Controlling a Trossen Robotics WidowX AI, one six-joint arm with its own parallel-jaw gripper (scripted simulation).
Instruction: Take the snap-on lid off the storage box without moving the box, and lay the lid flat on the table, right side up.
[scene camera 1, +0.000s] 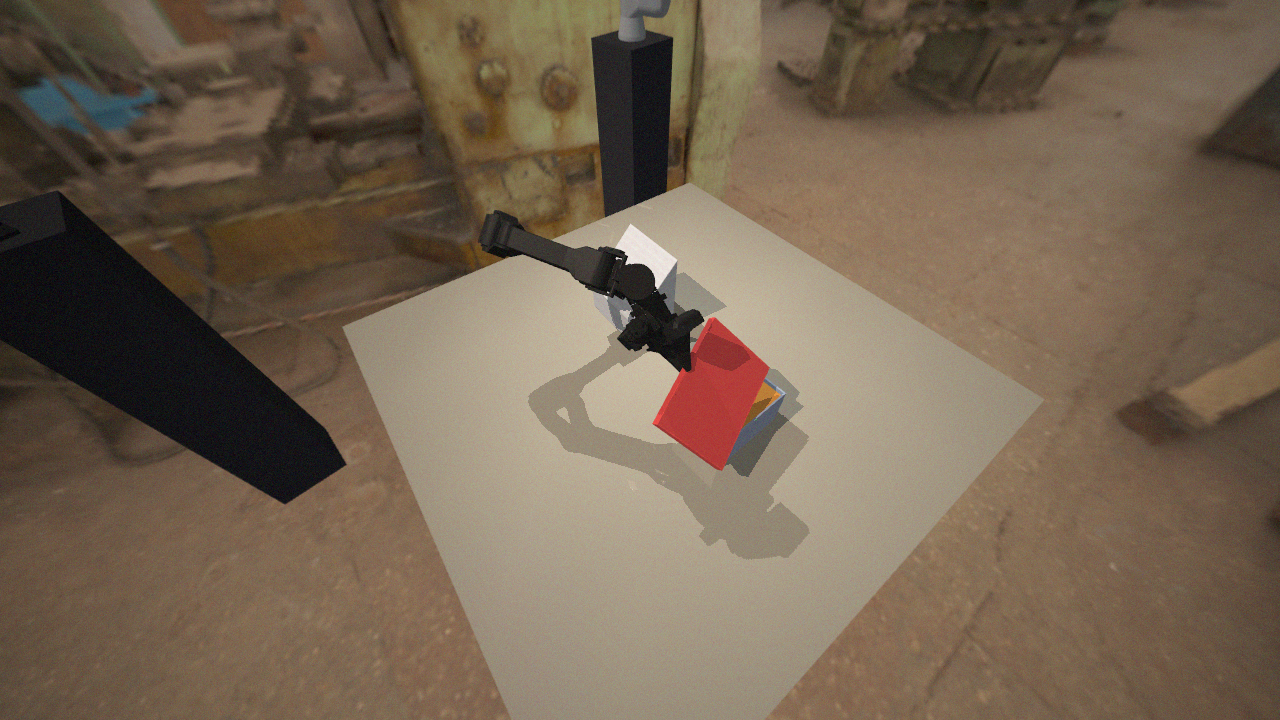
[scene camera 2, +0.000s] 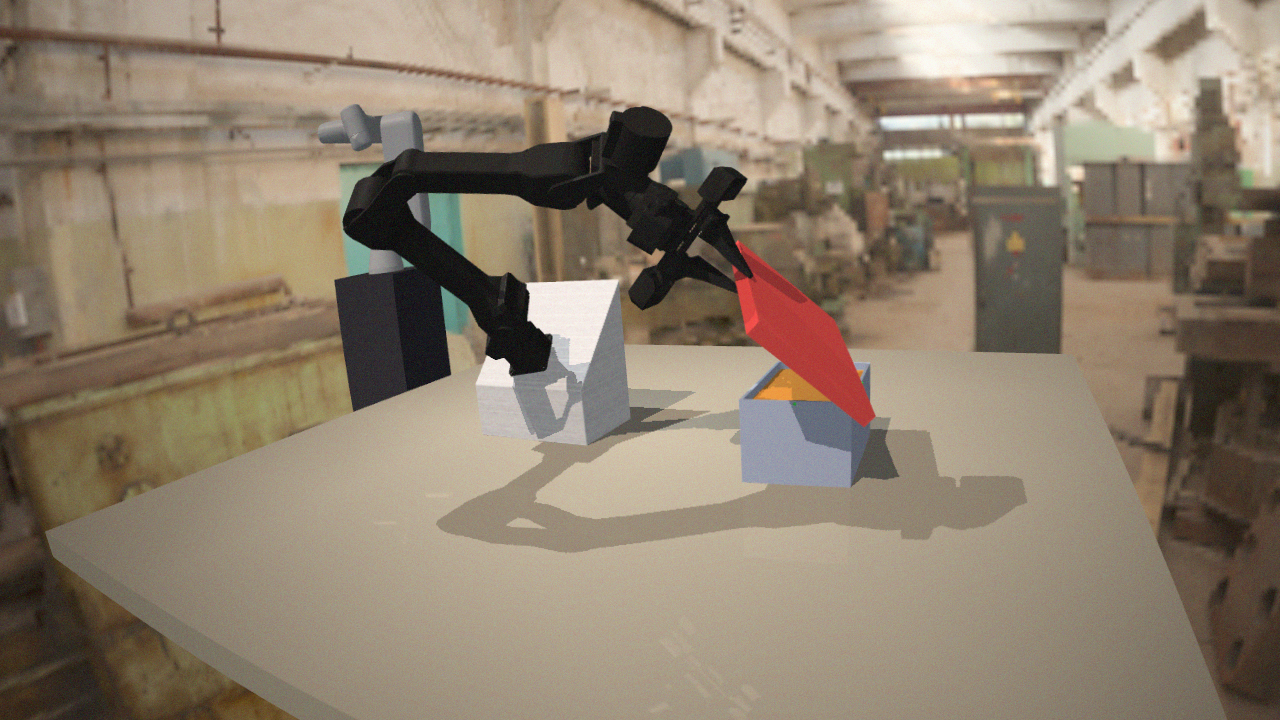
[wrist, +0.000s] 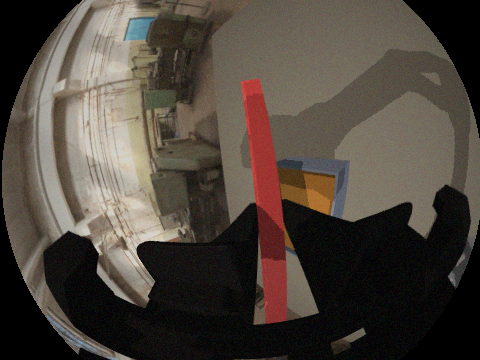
my gripper: scene camera 1 686, 371; scene camera 2; wrist
red lid: scene camera 1; scene camera 2; wrist 270, 221
same spot on my gripper: (wrist: 208, 290) = (scene camera 2: 704, 227)
same spot on red lid: (scene camera 1: 706, 408) = (scene camera 2: 802, 330)
